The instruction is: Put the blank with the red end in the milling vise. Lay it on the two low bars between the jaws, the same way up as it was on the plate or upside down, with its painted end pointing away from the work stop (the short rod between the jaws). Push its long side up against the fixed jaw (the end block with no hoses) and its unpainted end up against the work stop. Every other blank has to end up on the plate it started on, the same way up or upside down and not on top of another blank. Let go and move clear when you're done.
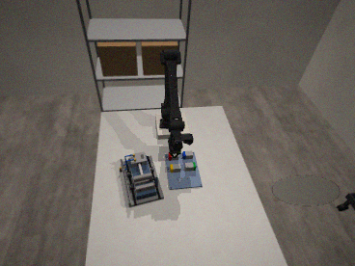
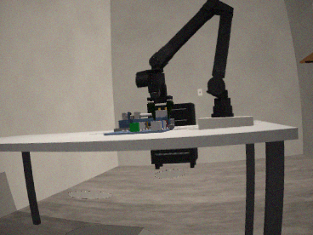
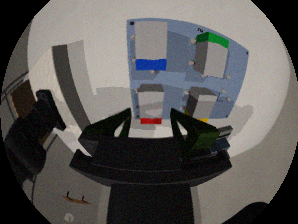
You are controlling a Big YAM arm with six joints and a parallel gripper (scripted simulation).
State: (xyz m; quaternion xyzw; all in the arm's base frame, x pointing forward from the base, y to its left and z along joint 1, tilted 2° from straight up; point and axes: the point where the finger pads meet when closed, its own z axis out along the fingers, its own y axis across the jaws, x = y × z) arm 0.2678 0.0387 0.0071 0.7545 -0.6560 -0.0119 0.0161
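My gripper is now 3 cm above the red-ended blank. The rest, counted from my hand: yellow-ended blank: 9 cm ahead, 1 cm to the left, 3 cm below; then blue-ended blank: 1 cm behind, 9 cm to the left, 3 cm below; then blue plate: 8 cm ahead, 6 cm to the left, 5 cm below.
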